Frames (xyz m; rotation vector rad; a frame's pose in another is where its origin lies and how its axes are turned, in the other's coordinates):
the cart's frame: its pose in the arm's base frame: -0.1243 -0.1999 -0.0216 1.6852 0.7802 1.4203
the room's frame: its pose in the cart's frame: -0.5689 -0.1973 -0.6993 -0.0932 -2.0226 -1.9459
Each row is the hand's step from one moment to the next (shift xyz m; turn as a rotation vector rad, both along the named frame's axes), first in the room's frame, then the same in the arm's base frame.
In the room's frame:
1: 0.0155 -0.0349 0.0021 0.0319 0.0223 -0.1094
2: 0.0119 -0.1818 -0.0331 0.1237 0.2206 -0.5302
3: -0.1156 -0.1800 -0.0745 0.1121 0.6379 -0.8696
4: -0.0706 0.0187 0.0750 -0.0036 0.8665 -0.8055
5: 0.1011 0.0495 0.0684 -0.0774 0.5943 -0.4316
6: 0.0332 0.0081 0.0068 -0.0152 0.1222 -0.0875
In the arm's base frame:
1: -0.0331 -0.0141 -0.0129 0.0338 0.0483 -0.1001
2: -0.1765 0.0072 -0.0555 0.2719 0.2608 -0.4507
3: -0.1850 0.1307 -0.0038 0.7102 0.5046 -0.6456
4: 0.0054 0.0047 0.1044 0.9198 0.5568 -0.4936
5: 0.0545 -0.1196 -0.0078 0.6138 0.3592 -0.1992
6: 0.0110 -0.0293 -0.0154 0.1262 0.0725 -0.0405

